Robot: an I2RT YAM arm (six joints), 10 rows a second.
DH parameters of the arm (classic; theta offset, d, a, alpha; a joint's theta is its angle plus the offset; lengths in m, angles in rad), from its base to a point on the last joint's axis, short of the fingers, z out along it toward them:
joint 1: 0 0.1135 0.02 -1.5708
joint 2: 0 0 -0.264 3.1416
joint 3: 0.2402 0 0.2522 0
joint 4: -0.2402 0 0.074 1.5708
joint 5: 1.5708 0 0 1.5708
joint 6: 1.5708 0.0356 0 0
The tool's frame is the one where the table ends.
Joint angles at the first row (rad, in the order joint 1, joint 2, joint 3, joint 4, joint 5, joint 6):
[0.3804 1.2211 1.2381 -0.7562 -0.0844 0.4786]
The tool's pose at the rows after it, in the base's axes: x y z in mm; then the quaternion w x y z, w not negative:
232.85 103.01 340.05 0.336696 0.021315 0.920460 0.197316
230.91 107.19 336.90 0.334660 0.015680 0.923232 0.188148
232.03 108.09 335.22 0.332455 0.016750 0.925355 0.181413
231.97 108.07 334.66 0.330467 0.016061 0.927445 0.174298
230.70 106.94 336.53 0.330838 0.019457 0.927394 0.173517
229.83 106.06 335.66 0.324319 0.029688 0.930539 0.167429
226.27 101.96 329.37 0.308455 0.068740 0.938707 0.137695
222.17 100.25 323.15 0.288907 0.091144 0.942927 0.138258
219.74 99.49 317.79 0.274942 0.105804 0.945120 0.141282
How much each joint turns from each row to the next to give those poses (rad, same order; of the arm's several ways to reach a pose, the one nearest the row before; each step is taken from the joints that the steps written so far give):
[0.0260 0.0015 -0.0369 0.0061 0.0122 0.0046]
[0.0215 0.0015 -0.0078 -0.0031 0.0245 -0.0015]
[0.0031 0.0077 0.0015 -0.0046 0.0124 0.0000]
[0.0016 0.0031 0.0031 -0.0107 0.0107 -0.0046]
[-0.0015 -0.0047 0.0046 -0.0092 0.0031 0.0046]
[0.0000 0.0016 0.0031 -0.0198 0.0122 0.0168]
[-0.0001 -0.0016 -0.0092 -0.0522 0.0628 0.0596]
[0.0001 -0.0076 -0.0198 -0.0246 -0.0043 0.0491]
[-0.0001 -0.0046 -0.0185 -0.0093 -0.0093 0.0339]

